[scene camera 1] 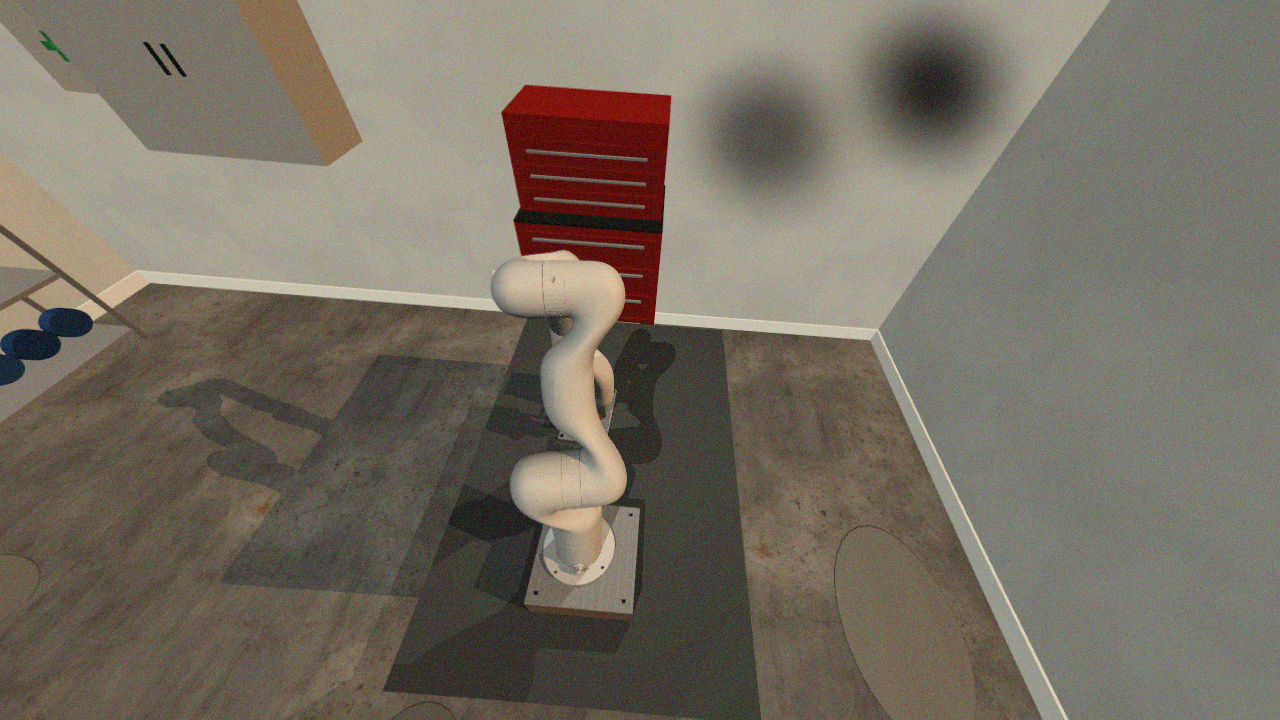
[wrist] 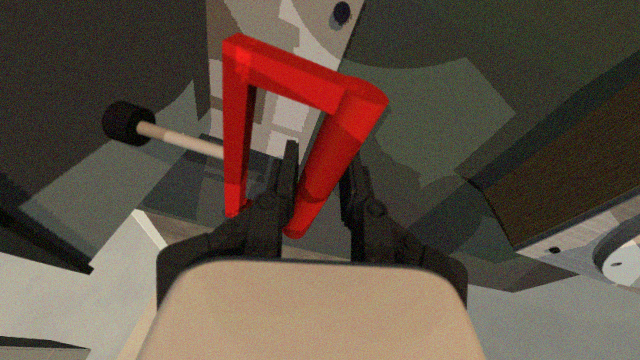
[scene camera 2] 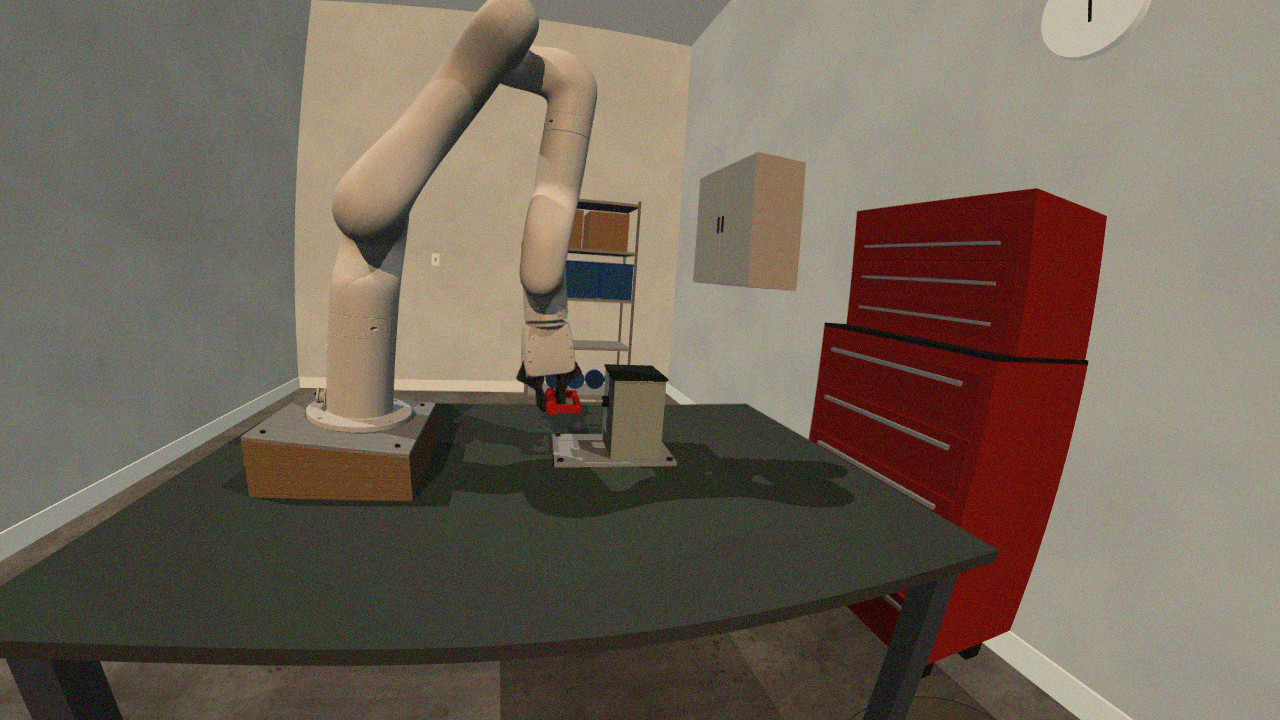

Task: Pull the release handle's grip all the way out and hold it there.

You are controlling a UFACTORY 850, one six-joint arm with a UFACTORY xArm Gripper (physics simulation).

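The release handle's grip (scene camera 2: 563,408) (wrist: 327,155) is a red rectangular loop with a round bar on its outer side. In the wrist view a pale rod (wrist: 180,142) runs from the loop to a black collar (wrist: 128,123) on the housing, so the grip stands apart from the collar. The housing (scene camera 2: 636,416) is a beige box with a black top on a light base plate (scene camera 2: 572,458). My gripper (wrist: 320,159) is shut on the grip's round bar, one black finger on each side, above the base plate. In scene camera 1's view the arm hides the grip mostly.
The arm's base block (scene camera 2: 326,467) (scene camera 1: 583,601) stands on the dark table (scene camera 2: 501,573), left of the housing in scene camera 2's view. A red tool chest (scene camera 2: 948,358) (scene camera 1: 590,152) stands by the wall. A shelf unit (scene camera 2: 636,268) and a wall cabinet (scene camera 2: 742,223) are at the back.
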